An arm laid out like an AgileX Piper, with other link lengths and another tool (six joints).
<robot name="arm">
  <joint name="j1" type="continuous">
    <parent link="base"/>
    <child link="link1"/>
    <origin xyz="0 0 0.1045"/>
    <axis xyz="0 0 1"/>
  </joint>
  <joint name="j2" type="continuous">
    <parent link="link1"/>
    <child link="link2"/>
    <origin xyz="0 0 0" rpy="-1.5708 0 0"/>
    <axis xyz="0 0 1"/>
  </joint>
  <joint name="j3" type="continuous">
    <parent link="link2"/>
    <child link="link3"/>
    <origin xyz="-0.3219 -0.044 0"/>
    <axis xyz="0 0 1"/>
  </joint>
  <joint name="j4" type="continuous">
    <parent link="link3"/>
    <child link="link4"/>
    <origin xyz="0.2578 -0.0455 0" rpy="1.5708 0 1.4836"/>
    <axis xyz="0 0 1"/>
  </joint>
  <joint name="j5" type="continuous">
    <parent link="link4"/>
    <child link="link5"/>
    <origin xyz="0 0 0" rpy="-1.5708 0 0"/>
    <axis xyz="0 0 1"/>
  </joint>
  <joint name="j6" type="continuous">
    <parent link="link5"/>
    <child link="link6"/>
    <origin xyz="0 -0.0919 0" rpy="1.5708 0 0"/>
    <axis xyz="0 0 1"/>
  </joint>
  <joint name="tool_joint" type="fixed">
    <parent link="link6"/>
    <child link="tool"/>
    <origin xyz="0.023 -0.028 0.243" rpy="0 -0.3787 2.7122"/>
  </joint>
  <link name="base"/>
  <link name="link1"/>
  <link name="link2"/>
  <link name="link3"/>
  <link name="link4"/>
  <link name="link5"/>
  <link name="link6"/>
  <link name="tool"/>
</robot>
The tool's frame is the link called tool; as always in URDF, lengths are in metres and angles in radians. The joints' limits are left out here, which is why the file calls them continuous.
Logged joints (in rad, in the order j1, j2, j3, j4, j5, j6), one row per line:
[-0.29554 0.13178 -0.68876 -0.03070 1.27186 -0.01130]
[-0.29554 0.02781 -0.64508 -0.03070 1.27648 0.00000]
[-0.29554 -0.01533 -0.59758 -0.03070 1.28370 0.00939]
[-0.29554 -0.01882 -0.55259 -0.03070 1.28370 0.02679]
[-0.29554 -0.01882 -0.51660 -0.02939 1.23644 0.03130]
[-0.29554 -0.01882 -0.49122 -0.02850 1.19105 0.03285]
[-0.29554 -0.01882 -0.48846 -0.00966 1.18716 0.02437]
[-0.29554 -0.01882 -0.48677 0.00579 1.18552 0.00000]
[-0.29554 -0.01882 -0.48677 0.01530 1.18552 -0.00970]
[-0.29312 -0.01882 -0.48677 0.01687 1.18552 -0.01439]
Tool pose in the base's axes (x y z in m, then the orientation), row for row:
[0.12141 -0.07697 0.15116 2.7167 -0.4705 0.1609]
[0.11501 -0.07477 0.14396 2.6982 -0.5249 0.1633]
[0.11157 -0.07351 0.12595 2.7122 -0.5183 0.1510]
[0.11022 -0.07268 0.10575 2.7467 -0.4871 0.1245]
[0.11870 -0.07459 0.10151 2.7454 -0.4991 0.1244]
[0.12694 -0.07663 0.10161 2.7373 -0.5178 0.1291]
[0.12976 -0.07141 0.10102 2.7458 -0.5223 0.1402]
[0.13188 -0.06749 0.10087 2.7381 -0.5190 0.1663]
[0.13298 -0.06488 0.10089 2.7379 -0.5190 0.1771]
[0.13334 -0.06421 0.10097 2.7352 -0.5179 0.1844]
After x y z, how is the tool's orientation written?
As angles about the fixed x, y, z axes (roll, pitch, yaw), in radians.
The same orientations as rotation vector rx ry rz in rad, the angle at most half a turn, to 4 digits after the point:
[2.6798 0.0772 0.6861]
[2.6506 0.0561 0.7572]
[2.6634 0.0473 0.7468]
[2.6991 0.0340 0.7022]
[2.6950 0.0299 0.7182]
[2.6834 0.0277 0.7436]
[2.6923 0.0446 0.7546]
[2.6902 0.0778 0.7566]
[2.6916 0.0923 0.7598]
[2.6904 0.1014 0.7601]

